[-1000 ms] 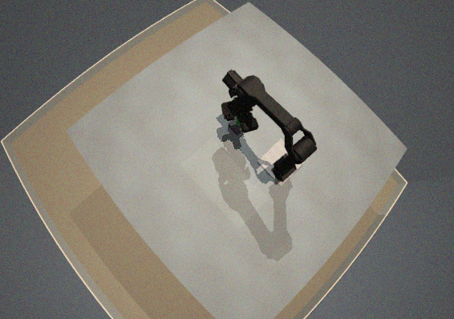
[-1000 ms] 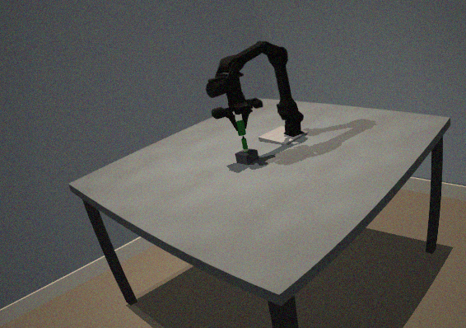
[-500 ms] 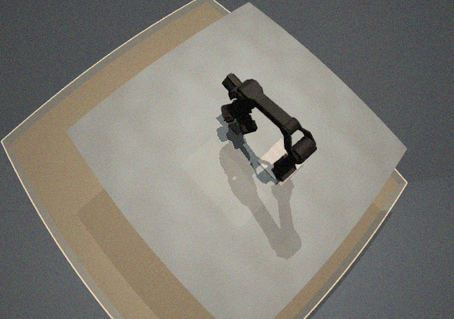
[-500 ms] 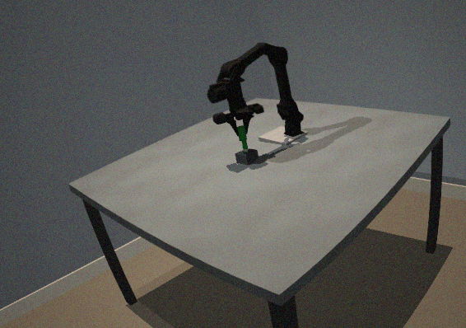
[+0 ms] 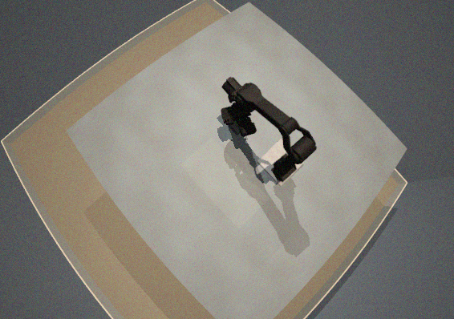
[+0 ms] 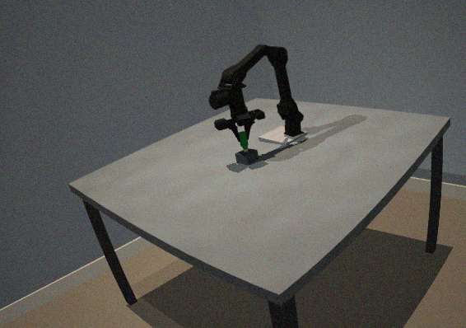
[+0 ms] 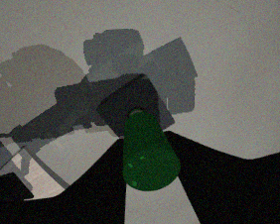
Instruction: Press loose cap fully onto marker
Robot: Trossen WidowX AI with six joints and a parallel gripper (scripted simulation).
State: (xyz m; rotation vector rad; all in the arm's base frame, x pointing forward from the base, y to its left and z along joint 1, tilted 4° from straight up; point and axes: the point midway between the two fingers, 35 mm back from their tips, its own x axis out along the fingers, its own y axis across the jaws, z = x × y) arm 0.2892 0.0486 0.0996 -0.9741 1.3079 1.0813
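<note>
My gripper tip is 1 cm below the green cap. Also, from my gripper tip: dark grey holder block: 7 cm below.
</note>
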